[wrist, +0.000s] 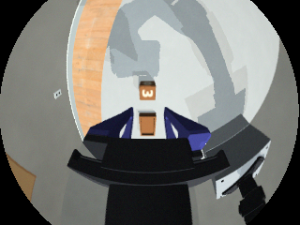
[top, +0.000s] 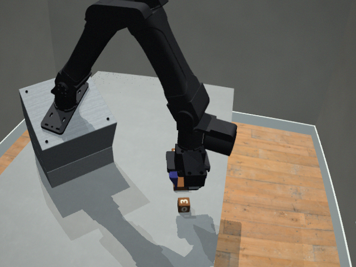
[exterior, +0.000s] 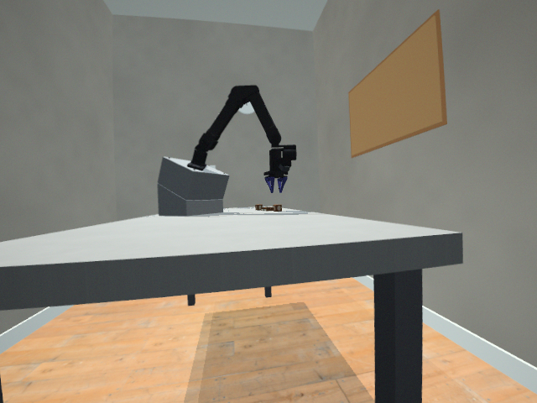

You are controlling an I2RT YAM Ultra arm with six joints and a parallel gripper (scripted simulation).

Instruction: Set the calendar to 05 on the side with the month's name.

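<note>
My hand is 80 mm above the brown wooden cube. Also, from my hand: brown tray: 20 mm behind, 110 mm to the left, 90 mm below.
</note>
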